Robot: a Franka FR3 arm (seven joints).
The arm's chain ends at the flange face. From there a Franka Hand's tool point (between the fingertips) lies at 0.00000 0.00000 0.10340 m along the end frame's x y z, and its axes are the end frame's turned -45 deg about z.
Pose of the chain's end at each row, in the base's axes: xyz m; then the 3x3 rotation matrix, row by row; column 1 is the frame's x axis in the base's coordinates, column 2 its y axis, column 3 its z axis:
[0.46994 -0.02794 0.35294], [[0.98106 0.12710 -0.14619], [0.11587 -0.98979 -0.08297], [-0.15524 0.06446 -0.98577]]
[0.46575 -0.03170 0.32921], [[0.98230 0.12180 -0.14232], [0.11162 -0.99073 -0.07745], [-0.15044 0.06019 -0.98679]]
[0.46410 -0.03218 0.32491], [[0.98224 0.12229 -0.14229], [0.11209 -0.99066 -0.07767], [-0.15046 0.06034 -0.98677]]
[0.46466 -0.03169 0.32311], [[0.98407 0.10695 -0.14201], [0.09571 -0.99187 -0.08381], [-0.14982 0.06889 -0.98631]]
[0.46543 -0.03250 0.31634], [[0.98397 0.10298 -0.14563], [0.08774 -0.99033 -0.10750], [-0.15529 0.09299 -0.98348]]
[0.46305 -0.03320 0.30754], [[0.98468 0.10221 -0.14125], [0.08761 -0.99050 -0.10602], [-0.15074 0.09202 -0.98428]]
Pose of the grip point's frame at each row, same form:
[0.45482 -0.03652 0.25101], [[0.60384 0.78359 -0.14619], [0.78182 -0.61795 -0.08297], [-0.15535 -0.06419 -0.98577]]
[0.45103 -0.03971 0.22718], [[0.60847 0.78072 -0.14232], [0.77948 -0.62162 -0.07745], [-0.14894 -0.06382 -0.98679]]
[0.44939 -0.04021 0.22288], [[0.60808 0.78102 -0.14229], [0.77976 -0.62124 -0.07767], [-0.14906 -0.06372 -0.98677]]
[0.44998 -0.04036 0.22113], [[0.62022 0.77147 -0.14201], [0.76904 -0.63368 -0.08381], [-0.15465 -0.05723 -0.98631]]
[0.45037 -0.04362 0.21465], [[0.62295 0.76859 -0.14563], [0.76231 -0.63823 -0.10750], [-0.17556 -0.04405 -0.98348]]
[0.44844 -0.04416 0.20577], [[0.62400 0.76855 -0.14125], [0.76234 -0.63844 -0.10602], [-0.17166 -0.04152 -0.98428]]

